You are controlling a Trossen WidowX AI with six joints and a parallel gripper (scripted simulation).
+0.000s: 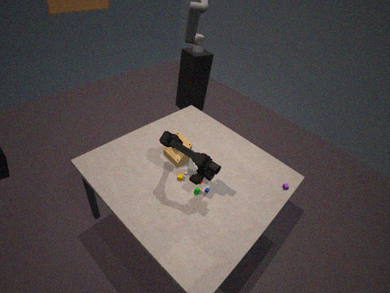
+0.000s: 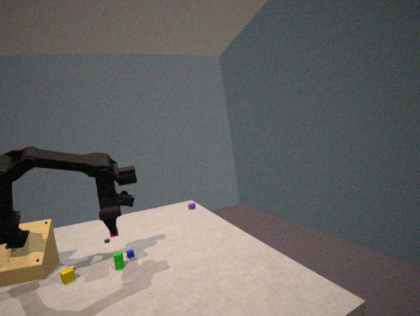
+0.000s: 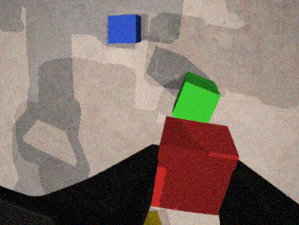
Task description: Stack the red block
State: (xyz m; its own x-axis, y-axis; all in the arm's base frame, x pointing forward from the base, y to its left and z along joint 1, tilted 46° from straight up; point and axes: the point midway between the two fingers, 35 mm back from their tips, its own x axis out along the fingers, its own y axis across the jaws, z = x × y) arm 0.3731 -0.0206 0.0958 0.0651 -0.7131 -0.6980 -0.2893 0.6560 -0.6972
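Right now the green block is 90 mm below my gripper tip. From my gripper tip the other things lie so: blue cube (110 mm below, 70 mm to the left, 20 mm ahead); yellow cube (160 mm behind, 110 mm below, 30 mm to the right); red block (right at my gripper tip).
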